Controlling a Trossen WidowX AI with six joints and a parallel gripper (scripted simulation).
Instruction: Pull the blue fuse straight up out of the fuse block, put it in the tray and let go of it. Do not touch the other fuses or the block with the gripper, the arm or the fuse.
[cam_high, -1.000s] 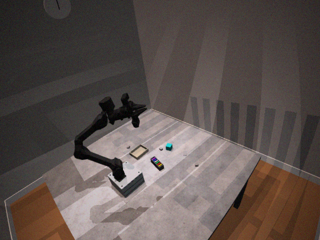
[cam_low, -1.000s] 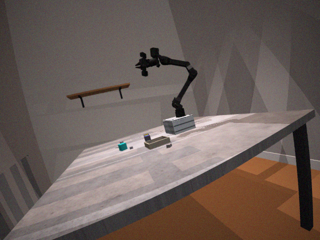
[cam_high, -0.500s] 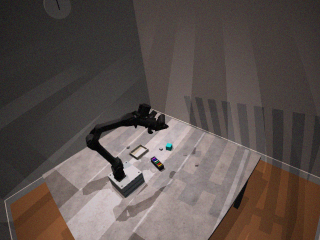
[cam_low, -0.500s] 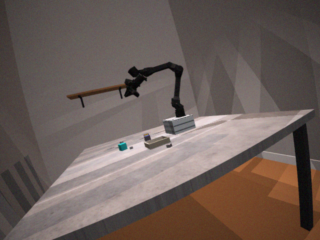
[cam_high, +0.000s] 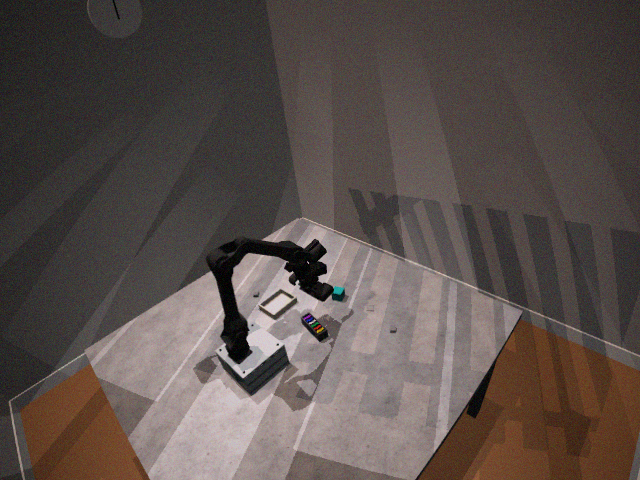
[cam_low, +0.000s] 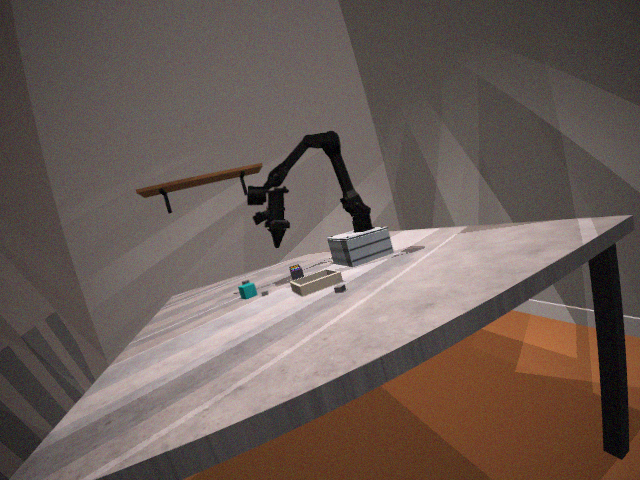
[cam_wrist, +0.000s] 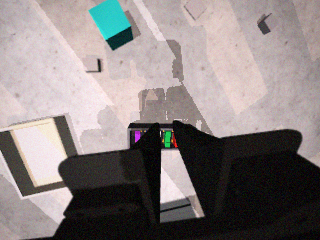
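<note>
Now: the blue fuse 4 cm behind my gripper tip, 2 cm to the left of it and 11 cm below it. Also, from my gripper tip: white fuse 4 cm behind, 1 cm to the left, 11 cm below; green fuse 5 cm behind, 1 cm to the right, 11 cm below; purple fuse 4 cm behind, 4 cm to the left, 11 cm below.
</note>
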